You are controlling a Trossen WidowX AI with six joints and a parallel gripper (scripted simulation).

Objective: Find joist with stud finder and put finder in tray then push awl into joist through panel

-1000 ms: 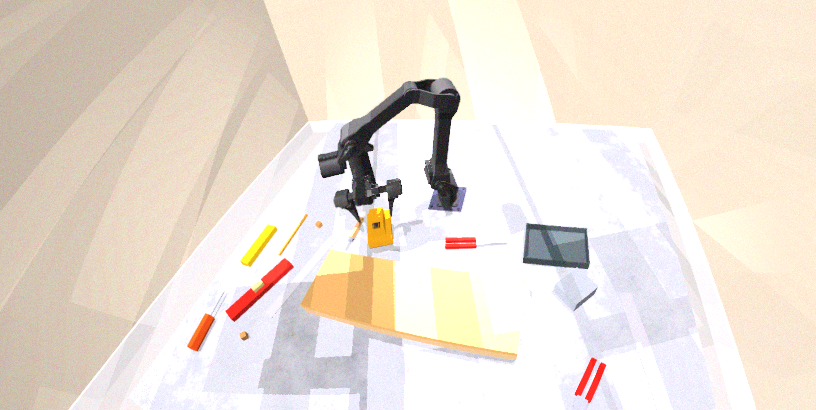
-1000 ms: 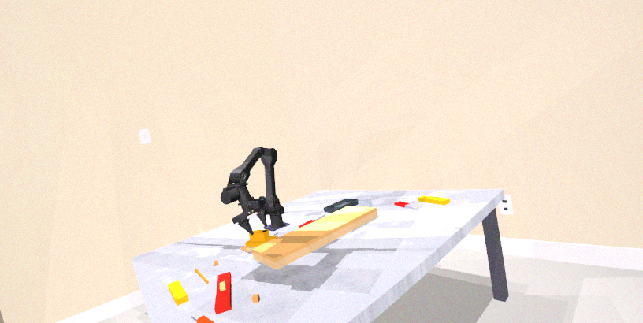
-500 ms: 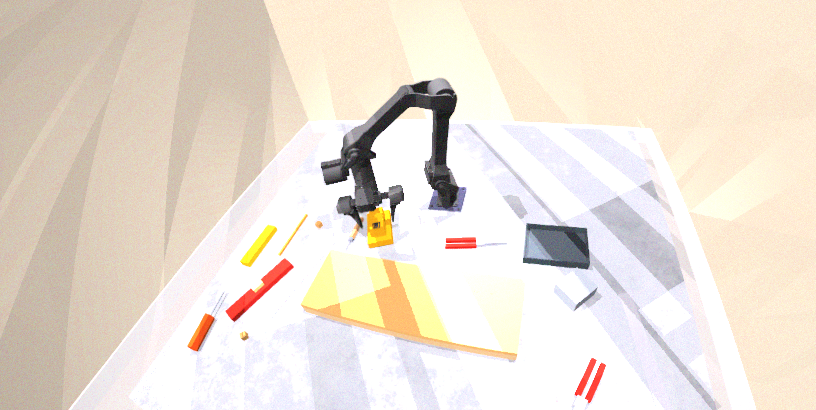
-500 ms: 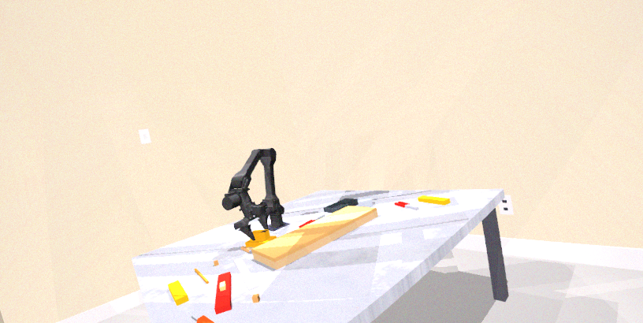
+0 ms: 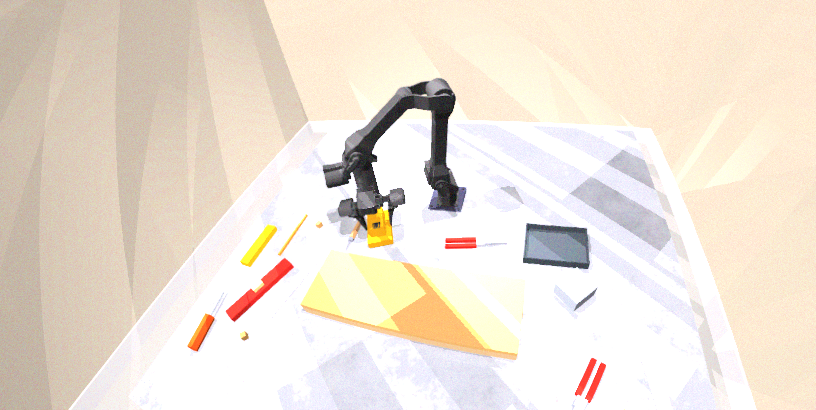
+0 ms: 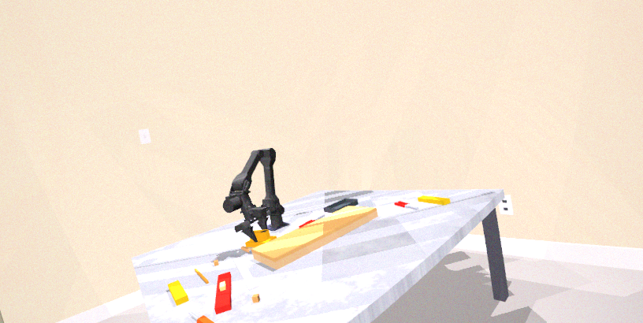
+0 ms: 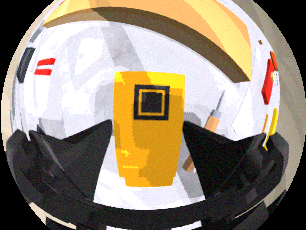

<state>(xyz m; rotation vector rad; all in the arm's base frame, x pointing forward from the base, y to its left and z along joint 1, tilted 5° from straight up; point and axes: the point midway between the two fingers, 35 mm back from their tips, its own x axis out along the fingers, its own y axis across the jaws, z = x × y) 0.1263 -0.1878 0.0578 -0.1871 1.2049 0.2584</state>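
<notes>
My gripper tip is 10 mm short of the stud finder and 20 mm below it. Also, from my gripper tip: square light 20 mm ahead, 10 mm to the left, 30 mm above; then thin orange stick 30 mm ahead, 290 mm to the right, 20 mm below; then awl 20 mm ahead, 80 mm to the right, 20 mm below.
</notes>
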